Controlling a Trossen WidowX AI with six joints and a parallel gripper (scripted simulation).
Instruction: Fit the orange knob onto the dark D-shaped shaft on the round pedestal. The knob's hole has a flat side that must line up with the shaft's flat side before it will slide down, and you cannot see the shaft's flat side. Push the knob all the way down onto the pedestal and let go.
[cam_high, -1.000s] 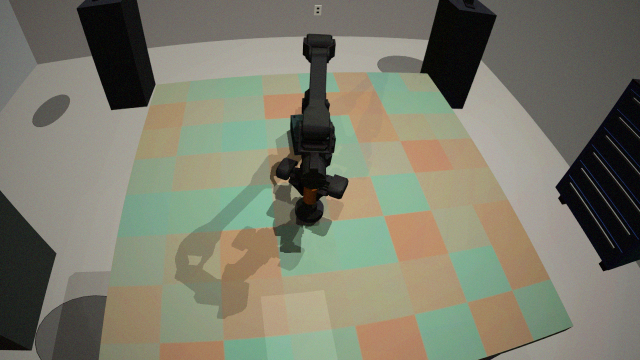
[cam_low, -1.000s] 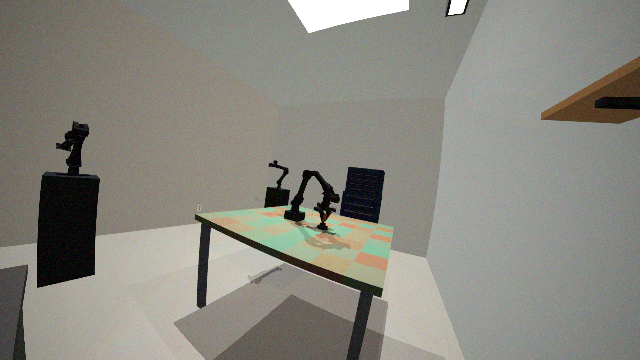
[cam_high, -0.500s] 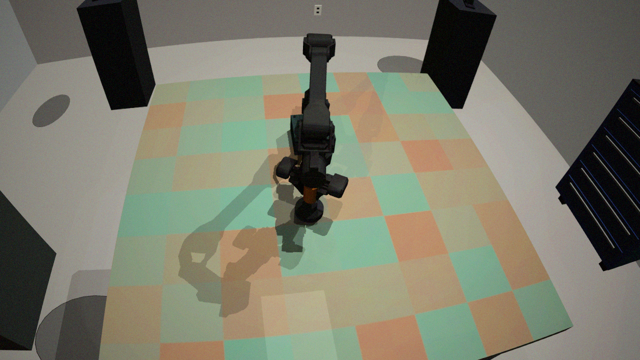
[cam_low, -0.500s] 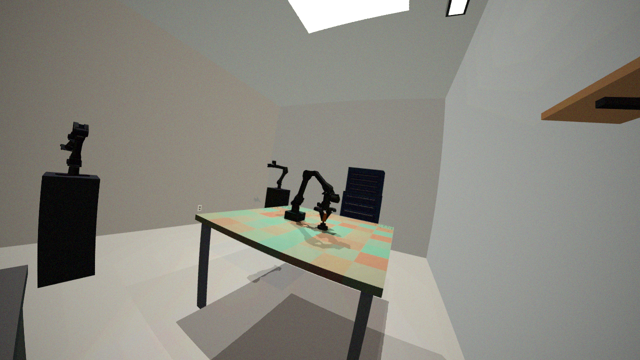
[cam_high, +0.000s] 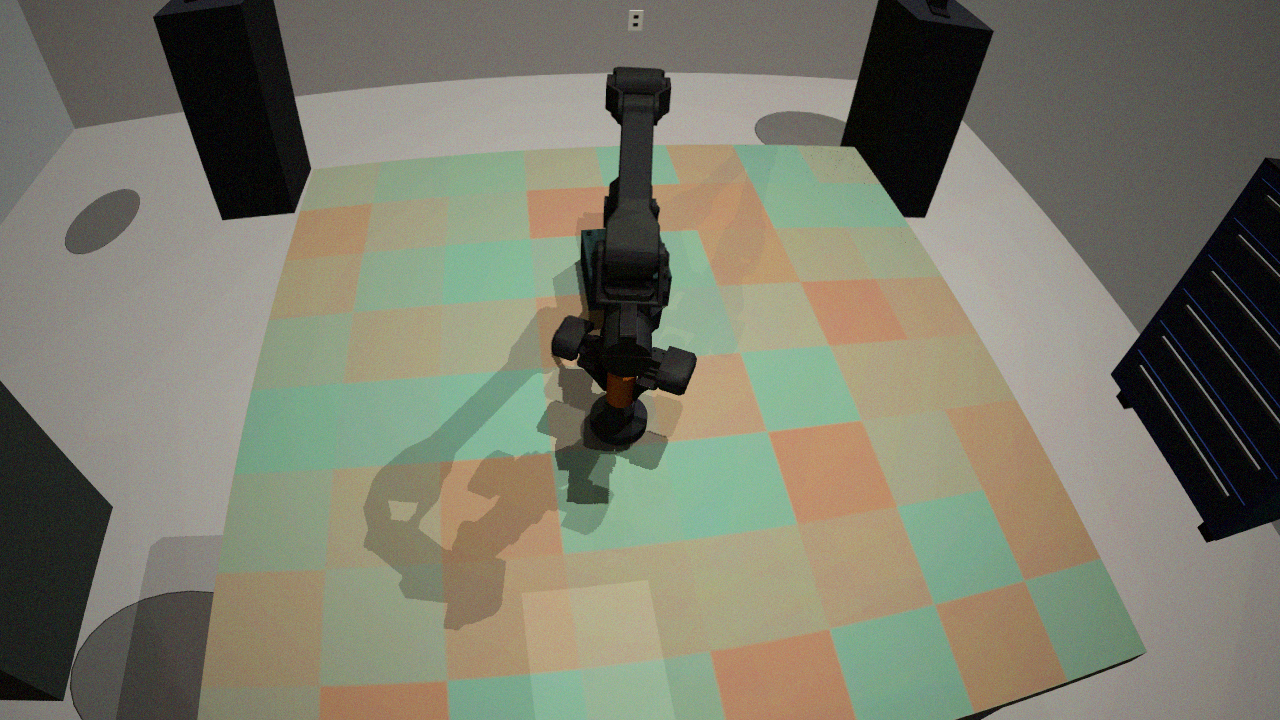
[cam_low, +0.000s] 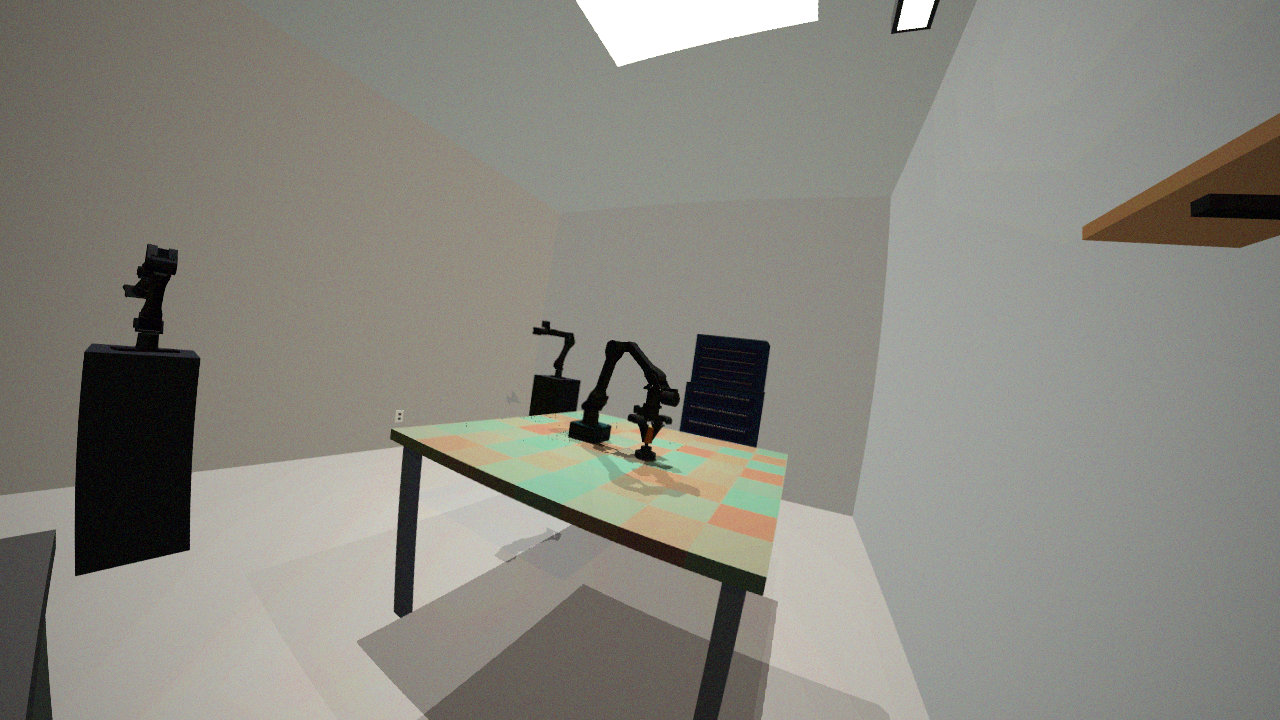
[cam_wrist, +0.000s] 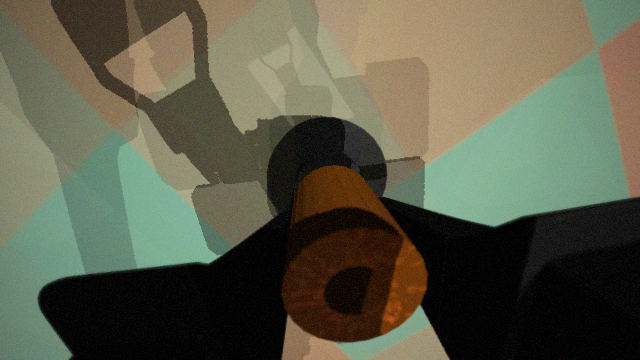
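Right now my gripper tip is 20 mm below the orange knob. Also, from my gripper tip: pedestal: 40 mm below.
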